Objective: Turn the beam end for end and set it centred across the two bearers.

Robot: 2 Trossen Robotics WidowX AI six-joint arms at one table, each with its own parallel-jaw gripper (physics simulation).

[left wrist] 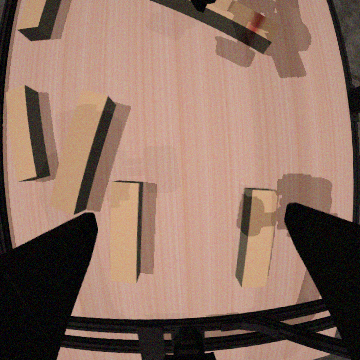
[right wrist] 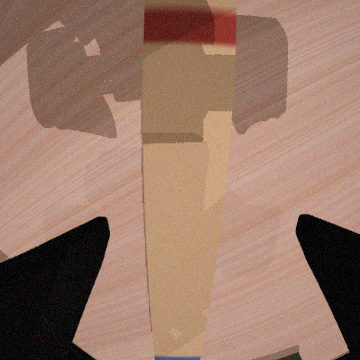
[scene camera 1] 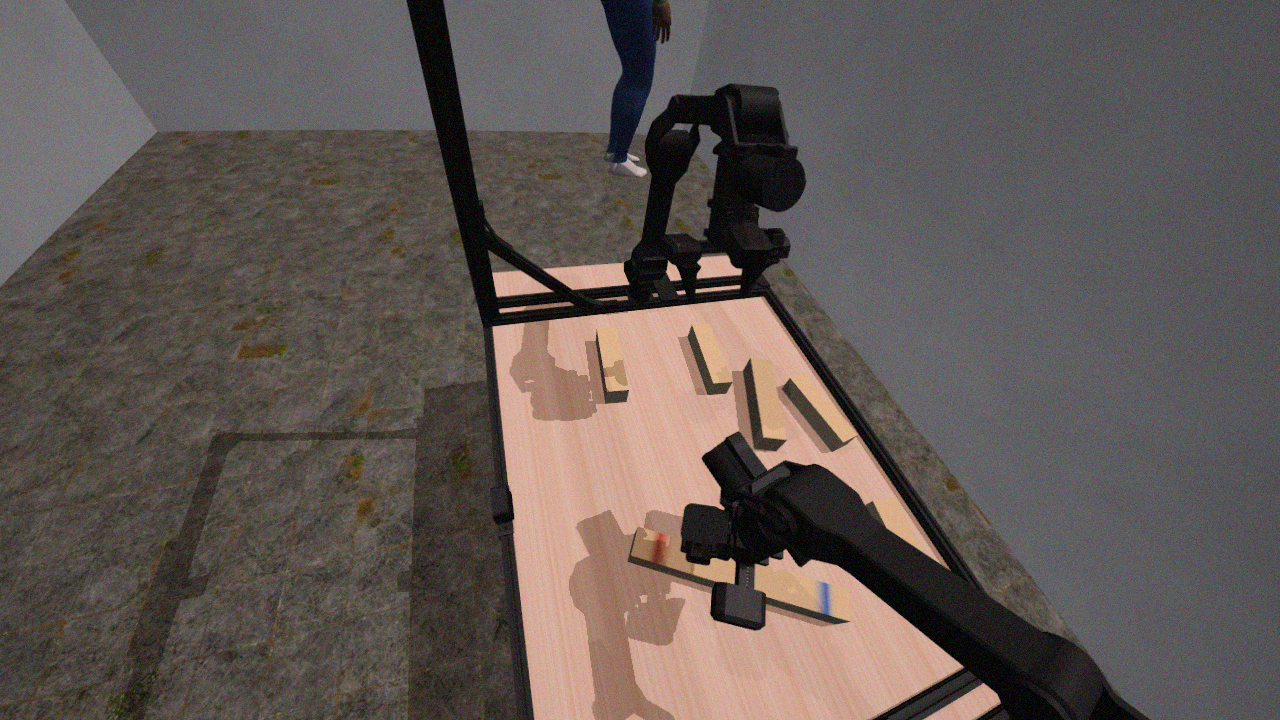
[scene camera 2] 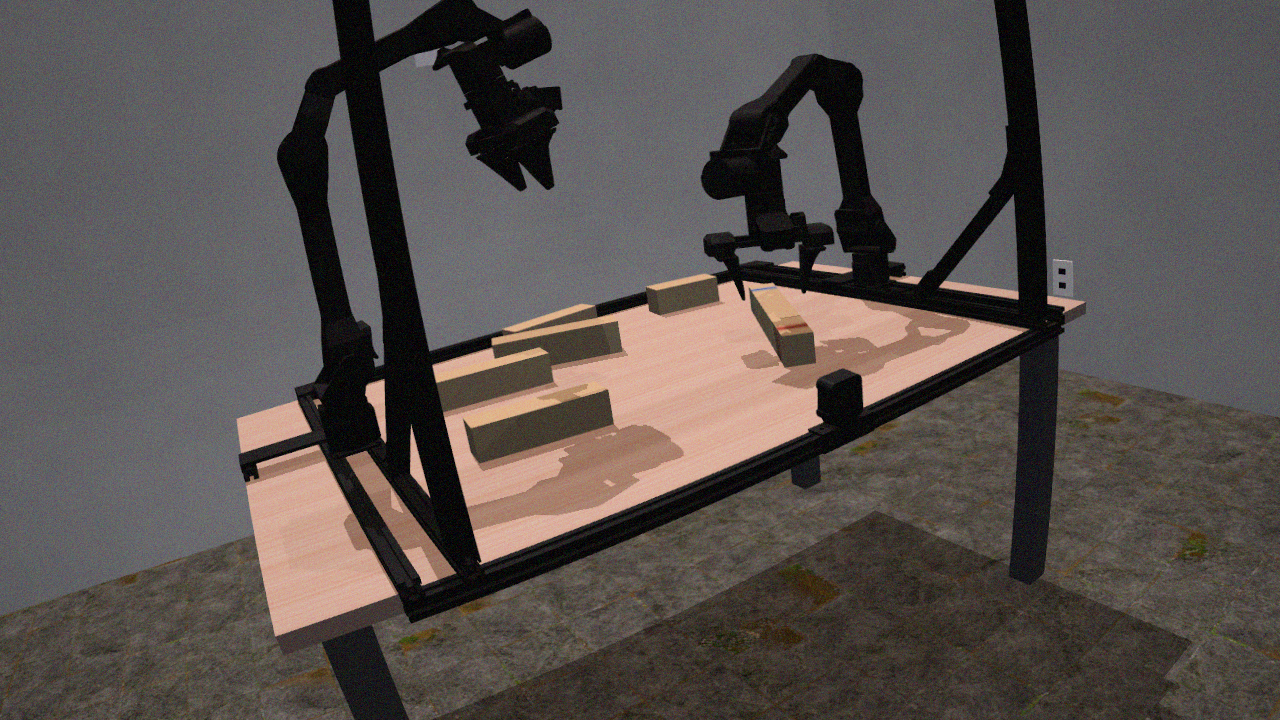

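Where they show: left gripper, fingertip midpoint: (left wrist: 192, 217) (scene camera 1: 717, 300) (scene camera 2: 536, 189); right gripper, fingertip midpoint: (right wrist: 204, 225) (scene camera 1: 721, 555) (scene camera 2: 773, 296); left arm's base, origin of the base link: (left wrist: 187, 338) (scene camera 1: 639, 294) (scene camera 2: 353, 446); right arm's base, origin of the base link: (scene camera 2: 872, 284).
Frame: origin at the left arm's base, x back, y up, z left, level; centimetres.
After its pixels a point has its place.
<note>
The long pale beam (scene camera 1: 792, 588) {y 2.5, x -69.6, z 3.1 cm} (scene camera 2: 771, 308) {y 2.5, x -63.9, z -4.2 cm} (left wrist: 245, 31) {y 1.4, x -57.2, z -13.0 cm} (right wrist: 175, 200) {y 2.5, x -63.7, z -7.5 cm} lies flat on the table, with a red band near one end and a blue band near the other. My right gripper (scene camera 2: 773, 291) {y 4.9, x -62.6, z -6.7 cm} (right wrist: 204, 225) {y 4.9, x -62.6, z -6.7 cm} is open over it; in the right wrist view the beam runs between the spread fingers, ungripped. Two near-parallel short blocks, one (scene camera 1: 611, 362) {y 2.5, x -22.1, z -13.1 cm} (scene camera 2: 541, 422) {y 0.8, x -20.3, z -14.8 cm} (left wrist: 256, 240) {y 2.5, x -20.9, z -12.1 cm} and another (scene camera 1: 708, 358) {y 2.5, x -24.9, z 8.1 cm} (scene camera 2: 496, 380) {y 0.6, x -23.1, z 7.3 cm} (left wrist: 124, 230) {y 2.5, x -23.9, z 9.2 cm}, look like the bearers. My left gripper (scene camera 1: 717, 295) {y 26.2, x -30.9, z -0.2 cm} (scene camera 2: 537, 188) {y 26.2, x -30.9, z -0.2 cm} (left wrist: 192, 217) {y 26.2, x -30.9, z -0.2 cm} is open and empty, high above the table.
More plain blocks lie on the table: a thick one (scene camera 1: 765, 402) {y 3.1, x -38.4, z 15.0 cm} (scene camera 2: 563, 340) {y 1.7, x -37.2, z 13.7 cm} (left wrist: 82, 150) {y 3.1, x -37.0, z 15.1 cm}, a slanted one (scene camera 1: 816, 413) {y 1.8, x -42.6, z 25.9 cm} (left wrist: 22, 135) {y 2.5, x -40.7, z 27.0 cm} beside it, and one (scene camera 1: 890, 519) {y 2.8, x -65.4, z 26.3 cm} (scene camera 2: 682, 293) {y 1.1, x -66.6, z 24.4 cm} (left wrist: 31, 14) {y 2.8, x -65.0, z 27.1 cm} near the far edge. A black frame with uprights (scene camera 2: 384, 268) {y 24.9, x -1.7, z -37.4 cm} borders the table.
</note>
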